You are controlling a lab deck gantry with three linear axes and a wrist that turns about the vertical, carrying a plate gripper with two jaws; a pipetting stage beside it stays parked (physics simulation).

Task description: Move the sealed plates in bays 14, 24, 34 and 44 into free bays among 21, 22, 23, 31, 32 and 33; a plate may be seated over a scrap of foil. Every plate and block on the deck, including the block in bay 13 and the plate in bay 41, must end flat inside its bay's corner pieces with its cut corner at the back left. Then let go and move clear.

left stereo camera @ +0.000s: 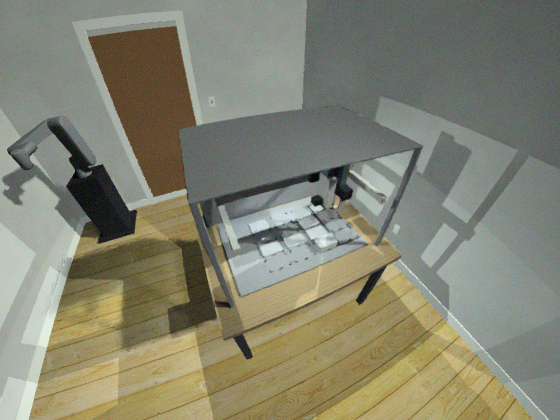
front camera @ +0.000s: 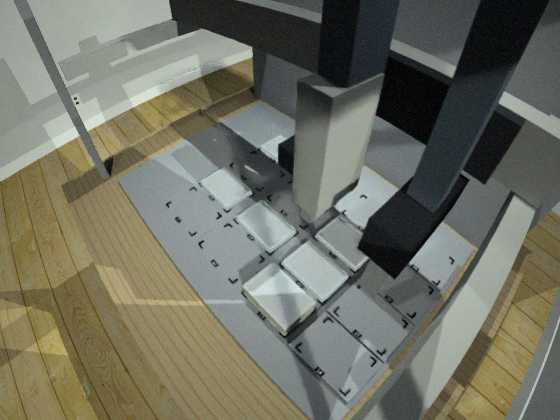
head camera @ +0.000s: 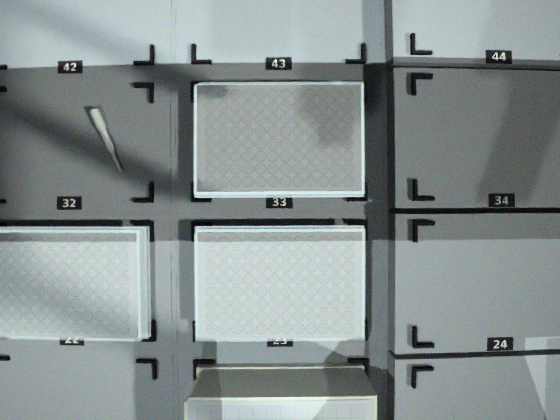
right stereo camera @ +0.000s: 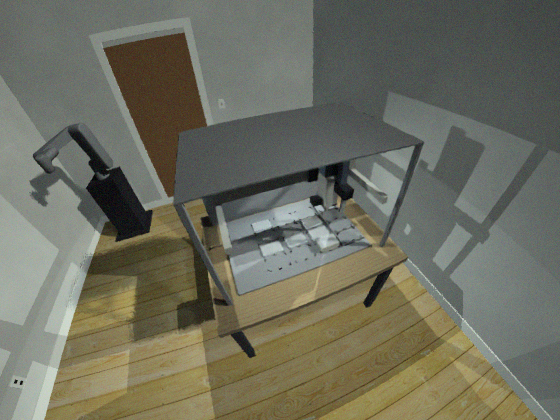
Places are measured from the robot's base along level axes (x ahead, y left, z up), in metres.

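Where they show: gripper, fingertip midpoint: (left stereo camera: 335, 208) (front camera: 382, 273) (right stereo camera: 337, 208); robot's base, link origin: (left stereo camera: 270, 271) (front camera: 167, 204) (right stereo camera: 269, 271).
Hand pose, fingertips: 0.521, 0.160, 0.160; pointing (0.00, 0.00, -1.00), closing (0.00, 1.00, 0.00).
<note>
Each offset is from my fingertips to the top centre of the thing, as dx, dy, dz. "spot": to the spot under its first point.
My gripper's black body (front camera: 412, 230) is high over the back right of the deck; its jaws are hidden in the front view and too small in the stereo views to tell their opening. No plate shows under it. Sealed plates sit in bay 21 @(spot: -0.449, -0.011, -0.146) (front camera: 226, 187), bay 22 @(spot: -0.288, -0.015, -0.146) (front camera: 265, 225) (head camera: 70, 285), bay 23 @(spot: -0.127, -0.015, -0.146) (front camera: 314, 270) (head camera: 280, 285) and bay 33 @(spot: -0.136, +0.081, -0.146) (front camera: 340, 242) (head camera: 279, 140), apparently flat. The block @(-0.129, -0.117, -0.118) (front camera: 280, 300) (head camera: 280, 385) is in bay 13. The bay 41 plate @(-0.457, +0.204, -0.146) (front camera: 274, 147) is partly hidden. Bays 14, 24 and 34 hold no plate. Cut corners cannot be made out.
A pale slender tool-like piece @(-0.261, +0.098, -0.152) (head camera: 104, 135) lies in bay 32. The pipetting stage's light column (front camera: 335, 145) stands left of the gripper and hides part of the back rows. Frame posts @(spot: +0.185, -0.275, +0.249) (left stereo camera: 400, 195) (right stereo camera: 402, 195) stand at the table corners.
</note>
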